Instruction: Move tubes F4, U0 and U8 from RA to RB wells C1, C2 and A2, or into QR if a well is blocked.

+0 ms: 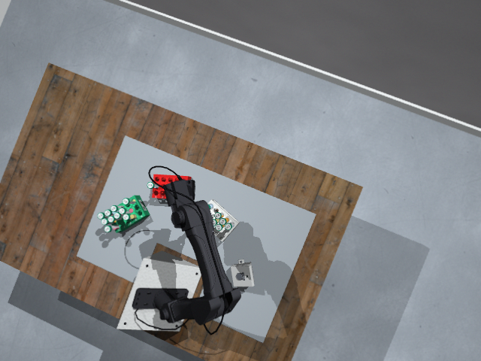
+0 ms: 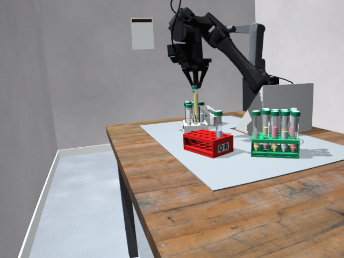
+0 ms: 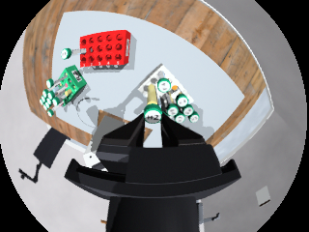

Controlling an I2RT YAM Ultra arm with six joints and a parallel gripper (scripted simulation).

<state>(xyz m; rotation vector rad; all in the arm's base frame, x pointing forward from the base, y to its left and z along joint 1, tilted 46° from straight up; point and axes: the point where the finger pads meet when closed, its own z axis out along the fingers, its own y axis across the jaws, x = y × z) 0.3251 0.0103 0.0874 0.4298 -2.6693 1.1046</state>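
Now: hand 1 cm short of the tube with yellow filling and 6 cm above it. Also, from my hand: red rack QR: 5 cm ahead, 16 cm to the left, 16 cm below; then tube: 4 cm ahead, 20 cm to the left, 12 cm below; then white rack RB: 1 cm behind, 4 cm to the right, 16 cm below.
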